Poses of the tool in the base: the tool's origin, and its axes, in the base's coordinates. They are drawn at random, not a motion.
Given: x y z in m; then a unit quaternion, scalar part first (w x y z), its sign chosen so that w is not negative.
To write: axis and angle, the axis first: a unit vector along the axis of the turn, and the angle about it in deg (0 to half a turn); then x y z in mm. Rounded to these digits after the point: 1 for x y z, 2 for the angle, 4 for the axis.
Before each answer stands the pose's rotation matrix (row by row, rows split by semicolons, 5 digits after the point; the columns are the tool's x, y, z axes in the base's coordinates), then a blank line. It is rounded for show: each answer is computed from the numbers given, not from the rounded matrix.
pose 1, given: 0.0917 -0.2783 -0.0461 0.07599 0.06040 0.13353 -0.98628
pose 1, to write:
-0.98115 0.16603 -0.09885; -0.13376 -0.95279 -0.27258; -0.13944 -0.25422 0.95704

0.0606 0.1339 -0.9891 171.28 91.7 -278.3 -46.1
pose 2, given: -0.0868 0.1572 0.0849 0.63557 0.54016 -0.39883 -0.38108
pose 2, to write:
0.39143 0.05354 -0.91865; -0.91526 0.12602 -0.38264; 0.09528 0.99058 0.09833

0.6996 -0.5166 -0.4936 101.08 -86.8 157.2 84.9
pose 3, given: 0.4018 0.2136 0.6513 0.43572 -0.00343 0.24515 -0.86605
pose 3, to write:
-0.62027 0.75303 0.21957; -0.75639 -0.50010 -0.42163; -0.20769 -0.42761 0.87978

-0.0038 0.2724 -0.9622 128.34 401.8 213.6 651.3
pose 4, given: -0.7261 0.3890 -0.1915 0.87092 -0.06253 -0.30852 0.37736
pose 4, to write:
0.52483 -0.61872 -0.58459; 0.69589 0.70738 -0.12393; 0.49020 -0.34176 0.80181

-0.1272 -0.6278 0.7679 58.87 -726.1 389.0 -191.5
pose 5, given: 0.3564 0.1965 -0.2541 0.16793 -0.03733 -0.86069 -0.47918
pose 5, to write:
-0.94081 0.22520 -0.25330; -0.09668 0.53798 0.83739; 0.32485 0.81232 -0.48437

-0.0379 -0.8731 -0.4861 160.66 356.4 196.5 -254.1
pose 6, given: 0.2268 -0.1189 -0.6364 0.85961 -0.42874 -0.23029 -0.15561
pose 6, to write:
0.84550 0.46500 -0.26249; -0.07006 0.58393 0.80877; 0.52935 -0.66543 0.52629

-0.8391 -0.4507 -0.3046 61.45 226.8 -118.9 -636.4
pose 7, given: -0.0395 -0.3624 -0.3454 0.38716 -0.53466 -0.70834 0.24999
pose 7, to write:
-0.12849 0.56387 -0.81581; 0.95102 0.30328 0.05984; 0.28116 -0.76816 -0.57522

-0.5799 -0.7683 0.2711 134.44 -39.5 -362.4 -345.4
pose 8, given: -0.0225 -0.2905 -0.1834 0.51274 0.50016 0.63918 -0.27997
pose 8, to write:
0.02613 0.92649 0.37541; 0.35228 0.34291 -0.87081; -0.93553 0.15500 -0.31743

0.5826 0.7445 -0.3261 118.31 -22.5 -290.5 -183.4
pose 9, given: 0.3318 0.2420 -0.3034 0.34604 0.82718 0.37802 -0.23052
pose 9, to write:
0.60793 0.78491 -0.11974; 0.46584 -0.47472 -0.74675; -0.64298 0.39819 -0.65424

0.8816 0.4029 -0.2457 139.51 331.8 242.0 -303.4
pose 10, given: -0.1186 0.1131 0.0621 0.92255 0.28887 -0.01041 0.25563
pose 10, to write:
0.86909 -0.47768 0.12848; 0.46565 0.70241 -0.53832; 0.16690 0.52767 0.83289

0.7486 -0.0270 0.6625 45.40 -118.6 113.1 62.1
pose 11, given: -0.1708 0.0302 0.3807 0.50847 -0.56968 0.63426 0.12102
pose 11, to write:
0.16614 -0.84571 0.50711; -0.59958 0.32164 0.73284; -0.78288 -0.42581 -0.45363

-0.6616 0.7366 0.1405 118.88 -170.8 30.2 380.7
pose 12, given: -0.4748 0.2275 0.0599 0.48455 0.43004 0.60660 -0.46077
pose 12, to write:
-0.16055 0.96826 0.19156; 0.07519 0.20551 -0.97576; -0.98416 -0.14226 -0.10580

0.4916 0.6934 -0.5267 122.03 -474.8 227.5 59.9
